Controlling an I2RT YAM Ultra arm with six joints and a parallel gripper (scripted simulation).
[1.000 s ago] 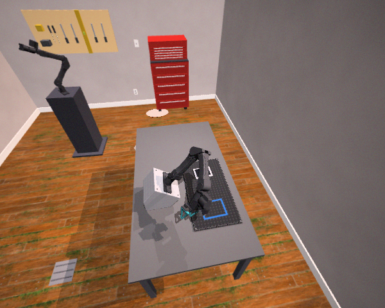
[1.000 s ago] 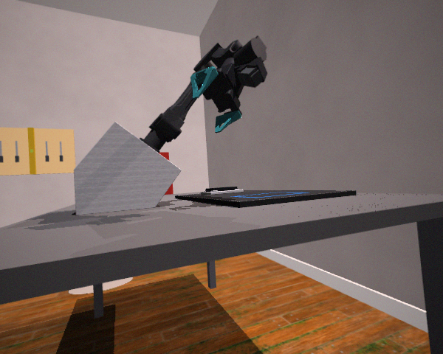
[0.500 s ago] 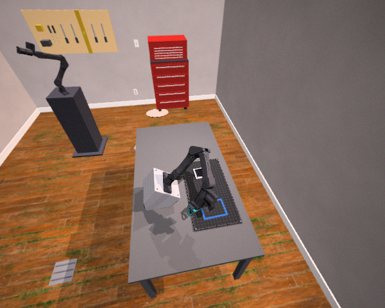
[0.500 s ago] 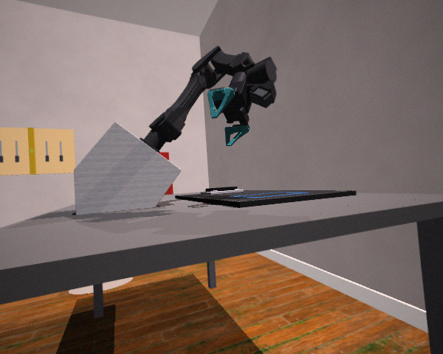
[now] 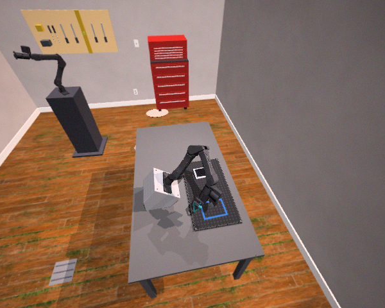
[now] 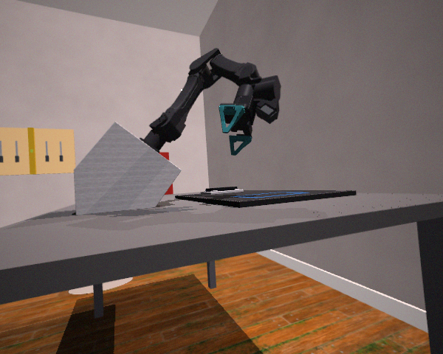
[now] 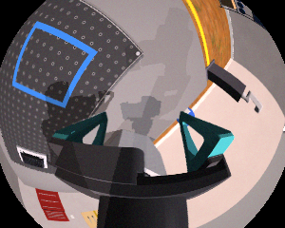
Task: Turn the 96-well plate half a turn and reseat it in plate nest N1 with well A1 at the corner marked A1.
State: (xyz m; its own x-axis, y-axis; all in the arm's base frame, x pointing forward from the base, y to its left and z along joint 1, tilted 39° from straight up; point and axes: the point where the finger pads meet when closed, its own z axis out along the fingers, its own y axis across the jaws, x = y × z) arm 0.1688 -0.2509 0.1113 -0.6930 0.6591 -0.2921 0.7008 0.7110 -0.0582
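Now: the dark 96-well plate 130 mm ahead of my hand, 450 mm to the left of it and 140 mm below it. Also, from my hand: white plate nest N1: 130 mm ahead, 450 mm to the left, 150 mm below.
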